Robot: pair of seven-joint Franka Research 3 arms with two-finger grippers.
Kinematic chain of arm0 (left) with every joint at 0, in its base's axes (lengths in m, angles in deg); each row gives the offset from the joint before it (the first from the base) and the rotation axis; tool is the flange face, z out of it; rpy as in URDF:
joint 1: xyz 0 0 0.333 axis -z
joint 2: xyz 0 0 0 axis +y
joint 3: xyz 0 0 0.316 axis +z
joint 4: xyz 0.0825 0 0 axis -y
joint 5: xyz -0.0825 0 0.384 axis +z
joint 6: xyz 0 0 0 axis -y
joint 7: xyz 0.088 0 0 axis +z
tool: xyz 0 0 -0.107 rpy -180 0 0
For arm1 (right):
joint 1: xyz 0 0 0.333 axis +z
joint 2: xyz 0 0 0 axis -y
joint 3: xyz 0 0 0.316 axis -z
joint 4: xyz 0.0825 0 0 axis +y
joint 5: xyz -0.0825 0 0.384 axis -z
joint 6: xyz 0 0 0 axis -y
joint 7: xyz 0.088 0 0 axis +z
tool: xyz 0 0 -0.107 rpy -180 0 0
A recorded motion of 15 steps. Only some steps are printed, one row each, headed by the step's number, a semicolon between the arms.
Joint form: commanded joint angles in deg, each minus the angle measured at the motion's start. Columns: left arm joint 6, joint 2, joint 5, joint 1, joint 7, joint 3, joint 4; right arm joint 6, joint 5, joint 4, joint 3, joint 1, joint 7, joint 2.
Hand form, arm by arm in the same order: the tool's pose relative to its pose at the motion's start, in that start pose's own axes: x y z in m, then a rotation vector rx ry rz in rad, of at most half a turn. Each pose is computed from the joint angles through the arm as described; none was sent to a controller.
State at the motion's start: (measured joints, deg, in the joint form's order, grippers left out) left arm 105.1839 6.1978 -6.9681 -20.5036 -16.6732 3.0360 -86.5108; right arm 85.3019 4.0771 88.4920 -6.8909 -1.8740 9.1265 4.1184
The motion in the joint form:
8: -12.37 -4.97 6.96 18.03 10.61 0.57 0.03; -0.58 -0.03 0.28 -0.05 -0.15 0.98 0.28
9: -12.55 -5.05 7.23 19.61 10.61 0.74 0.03; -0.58 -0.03 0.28 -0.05 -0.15 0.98 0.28
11: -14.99 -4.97 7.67 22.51 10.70 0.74 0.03; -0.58 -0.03 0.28 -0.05 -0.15 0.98 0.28
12: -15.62 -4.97 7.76 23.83 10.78 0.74 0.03; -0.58 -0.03 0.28 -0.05 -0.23 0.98 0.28
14: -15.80 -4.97 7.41 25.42 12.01 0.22 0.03; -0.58 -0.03 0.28 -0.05 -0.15 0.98 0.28
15: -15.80 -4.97 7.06 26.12 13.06 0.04 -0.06; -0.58 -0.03 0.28 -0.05 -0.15 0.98 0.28
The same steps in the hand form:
8: -0.0200 0.1738 -0.0256 0.0374 -0.1549 0.1395; -0.0027 0.0003 0.0006 0.0016 -0.0102 -0.0154
9: -0.0213 0.1872 -0.0257 0.0379 -0.1571 0.1643; -0.0027 0.0003 0.0006 0.0016 -0.0102 -0.0154
11: -0.0285 0.2143 -0.0211 0.0375 -0.2018 0.2126; -0.0027 0.0003 0.0006 0.0016 -0.0102 -0.0154
12: -0.0314 0.2268 -0.0202 0.0361 -0.2129 0.2339; -0.0028 0.0010 0.0007 0.0016 -0.0103 -0.0140
14: -0.0349 0.2478 -0.0197 0.0271 -0.2162 0.2484; -0.0027 0.0003 0.0006 0.0016 -0.0102 -0.0154
15: -0.0367 0.2568 -0.0189 0.0209 -0.2180 0.2448; -0.0027 0.0003 0.0006 0.0016 -0.0102 -0.0154

